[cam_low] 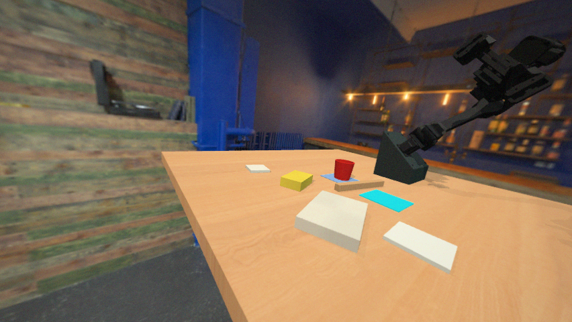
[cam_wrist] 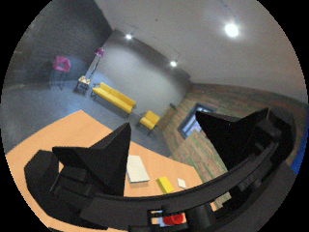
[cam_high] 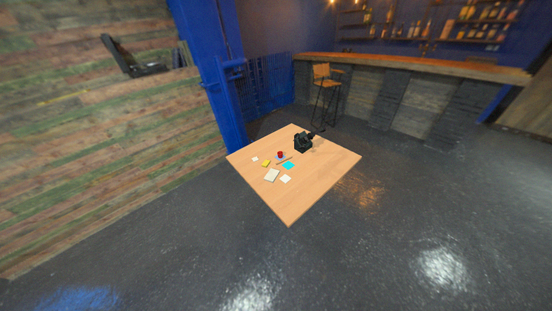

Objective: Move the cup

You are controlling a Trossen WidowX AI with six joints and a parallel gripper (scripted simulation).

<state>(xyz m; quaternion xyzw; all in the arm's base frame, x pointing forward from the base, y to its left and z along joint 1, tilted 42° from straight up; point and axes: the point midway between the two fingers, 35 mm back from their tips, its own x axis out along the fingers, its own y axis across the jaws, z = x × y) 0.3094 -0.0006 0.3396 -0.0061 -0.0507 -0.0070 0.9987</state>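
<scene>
Now: the red cup 40 mm behind my gripper tip, 320 mm to the right of it and 350 mm below it. Round my gripper tip: thick white block 250 mm ahead, 130 mm to the right, 380 mm below; wooden bar 20 mm behind, 230 mm to the right, 390 mm below; cyan pad 10 mm behind, 130 mm to the right, 400 mm below.
</scene>
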